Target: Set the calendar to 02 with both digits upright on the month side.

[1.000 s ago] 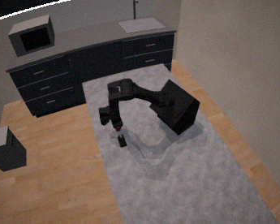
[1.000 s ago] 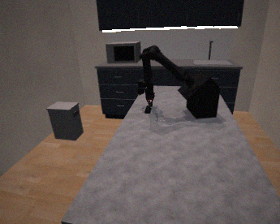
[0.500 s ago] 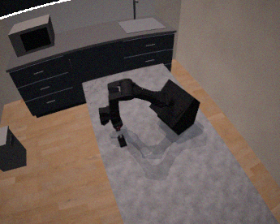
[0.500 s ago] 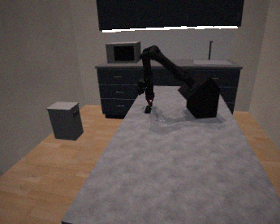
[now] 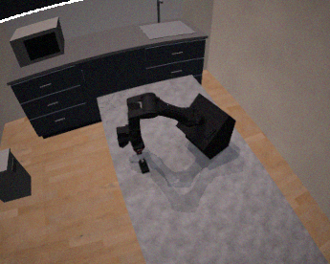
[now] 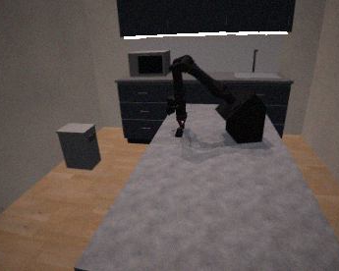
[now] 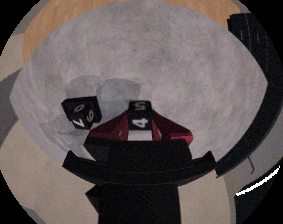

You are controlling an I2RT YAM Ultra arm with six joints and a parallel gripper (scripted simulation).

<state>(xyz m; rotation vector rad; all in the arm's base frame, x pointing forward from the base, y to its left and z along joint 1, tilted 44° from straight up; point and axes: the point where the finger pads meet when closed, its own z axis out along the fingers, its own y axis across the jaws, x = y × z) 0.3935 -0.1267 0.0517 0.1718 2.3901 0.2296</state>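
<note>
Now: the dark calendar cube right at my hand. From my hand the other things lie so: dark tray (11 cm to the left, 1 cm below, 1 cm ahead).
</note>
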